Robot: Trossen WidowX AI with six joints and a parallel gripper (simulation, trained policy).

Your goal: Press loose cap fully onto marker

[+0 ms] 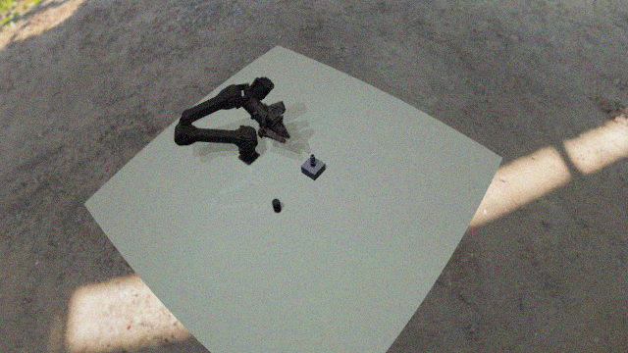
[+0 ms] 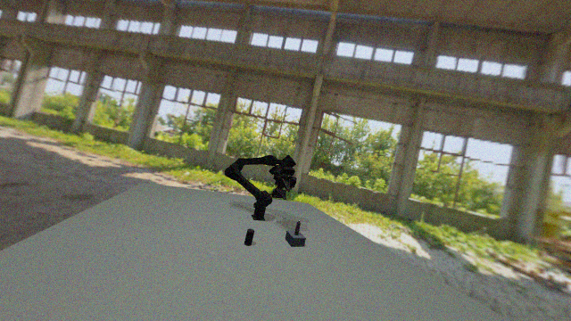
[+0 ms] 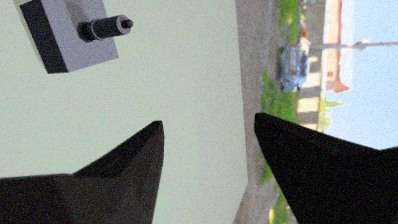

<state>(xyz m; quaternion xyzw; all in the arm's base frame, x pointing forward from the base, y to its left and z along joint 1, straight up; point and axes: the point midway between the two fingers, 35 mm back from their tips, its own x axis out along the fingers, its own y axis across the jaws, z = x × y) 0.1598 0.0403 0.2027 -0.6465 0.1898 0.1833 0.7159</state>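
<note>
Right now the black cap is 16 cm below my gripper tip, 15 cm to the right of it and 6 cm ahead of it. From my gripper tip the other things lie so: grey holder block: 17 cm below, 6 cm to the left, 6 cm ahead.
</note>
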